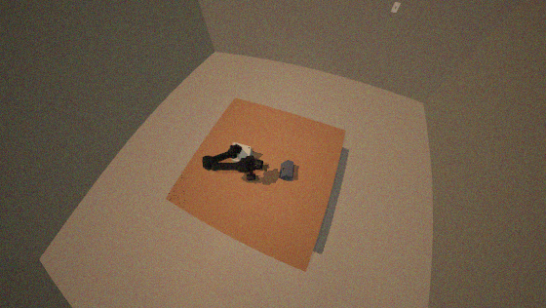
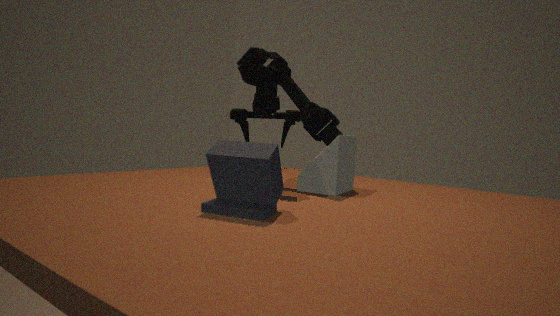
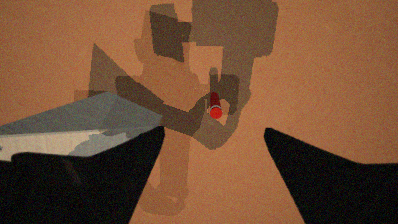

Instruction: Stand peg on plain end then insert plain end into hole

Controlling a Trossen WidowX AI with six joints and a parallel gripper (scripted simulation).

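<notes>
My gripper tip is now 6 cm above the red peg. Round my gripper tip: sloped panel (23 cm ahead, 15 cm to the left, 4 cm below).
</notes>
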